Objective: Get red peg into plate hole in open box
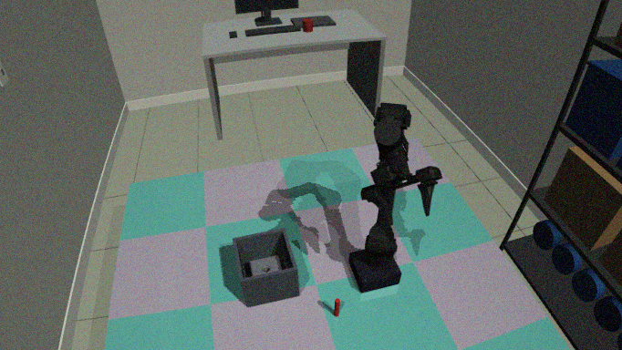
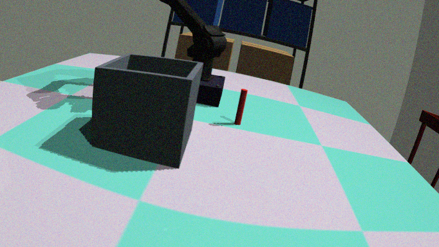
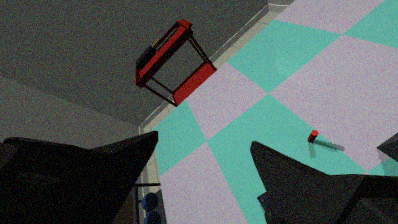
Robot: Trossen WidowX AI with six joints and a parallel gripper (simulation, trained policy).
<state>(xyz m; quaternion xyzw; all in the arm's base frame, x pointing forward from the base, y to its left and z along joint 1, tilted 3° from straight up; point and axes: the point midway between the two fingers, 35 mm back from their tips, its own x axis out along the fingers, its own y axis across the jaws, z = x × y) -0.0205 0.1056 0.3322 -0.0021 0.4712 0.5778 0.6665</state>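
Now: the red peg 33 cm below my gripper tip, 15 cm ahead of it and 2 cm to the left of it. Round my gripper tip: grey plate: 35 cm ahead, 32 cm below, 12 cm to the right.
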